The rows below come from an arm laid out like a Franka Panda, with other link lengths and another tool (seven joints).
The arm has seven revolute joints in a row. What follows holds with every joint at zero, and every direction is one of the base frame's.
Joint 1 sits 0.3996 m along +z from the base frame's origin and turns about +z.
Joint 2 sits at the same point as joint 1 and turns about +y.
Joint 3 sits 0.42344 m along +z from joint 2 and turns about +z.
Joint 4 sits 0.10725 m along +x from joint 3 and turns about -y.
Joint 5 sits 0.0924 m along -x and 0.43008 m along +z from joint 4 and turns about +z.
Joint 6 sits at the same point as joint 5 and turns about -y.
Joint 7 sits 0.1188 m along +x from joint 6 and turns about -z.
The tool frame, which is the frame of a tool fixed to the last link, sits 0.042 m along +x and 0.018 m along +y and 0.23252 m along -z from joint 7; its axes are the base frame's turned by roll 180, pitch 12.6 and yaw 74.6 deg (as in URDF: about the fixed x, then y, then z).
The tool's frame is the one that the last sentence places.
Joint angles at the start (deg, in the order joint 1, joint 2, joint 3, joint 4, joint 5, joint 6, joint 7):
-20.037, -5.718, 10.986, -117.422, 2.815, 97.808, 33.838
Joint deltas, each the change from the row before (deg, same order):
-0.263, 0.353, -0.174, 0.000, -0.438, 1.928, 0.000
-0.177, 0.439, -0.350, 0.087, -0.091, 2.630, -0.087
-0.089, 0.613, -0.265, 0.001, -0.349, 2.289, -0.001
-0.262, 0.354, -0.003, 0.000, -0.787, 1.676, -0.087
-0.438, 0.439, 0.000, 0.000, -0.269, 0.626, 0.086
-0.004, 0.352, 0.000, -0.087, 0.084, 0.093, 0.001
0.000, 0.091, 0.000, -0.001, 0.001, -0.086, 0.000
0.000, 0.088, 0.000, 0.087, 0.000, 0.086, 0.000
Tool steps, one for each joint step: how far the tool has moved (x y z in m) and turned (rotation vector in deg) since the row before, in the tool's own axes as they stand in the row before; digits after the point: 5 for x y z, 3 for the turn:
0.00220, 0.01088, -0.00299, -1.129, 1.040, 0.609
0.00437, 0.01289, -0.00556, -1.293, 1.819, 0.695
0.00484, 0.01149, -0.00162, -1.144, 1.178, 0.520
0.00206, 0.00935, -0.00178, -1.348, 0.571, 0.262
-0.00039, 0.00701, 0.00304, -0.126, 0.063, 0.475
0.00174, 0.00056, 0.00421, 0.326, -0.166, -0.047
0.00018, -0.00004, 0.00123, 0.125, -0.123, -0.029
0.00069, 0.00067, -0.00037, -0.044, 0.075, 0.007

